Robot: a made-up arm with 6 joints. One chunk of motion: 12 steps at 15 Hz.
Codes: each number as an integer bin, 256 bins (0 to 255) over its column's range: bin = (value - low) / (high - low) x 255, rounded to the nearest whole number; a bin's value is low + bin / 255 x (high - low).
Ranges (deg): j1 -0.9..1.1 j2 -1.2..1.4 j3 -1..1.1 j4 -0.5..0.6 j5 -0.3..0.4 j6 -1.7..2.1
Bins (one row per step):
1: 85 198 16 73 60 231
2: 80 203 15 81 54 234
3: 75 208 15 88 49 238
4: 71 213 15 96 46 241
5: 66 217 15 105 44 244
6: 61 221 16 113 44 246
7: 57 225 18 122 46 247
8: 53 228 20 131 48 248
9: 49 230 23 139 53 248
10: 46 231 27 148 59 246
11: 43 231 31 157 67 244
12: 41 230 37 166 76 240
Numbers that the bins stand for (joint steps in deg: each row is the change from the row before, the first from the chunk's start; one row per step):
1: -0.233 0.819 -0.868 -0.185 -0.135 1.742
2: -0.273 0.870 -0.876 -0.151 -0.152 1.787
3: -0.312 0.921 -0.876 -0.120 -0.165 1.847
4: -0.343 0.972 -0.876 -0.086 -0.174 1.891
5: -0.382 1.013 -0.876 -0.047 -0.179 1.936
6: -0.422 1.053 -0.868 -0.013 -0.179 1.966
7: -0.453 1.094 -0.852 0.026 -0.174 1.981
8: -0.484 1.125 -0.835 0.065 -0.168 1.996
9: -0.516 1.145 -0.811 0.100 -0.155 1.996
10: -0.539 1.155 -0.778 0.138 -0.138 1.966
11: -0.563 1.155 -0.745 0.177 -0.116 1.936
12: -0.578 1.145 -0.695 0.216 -0.091 1.876

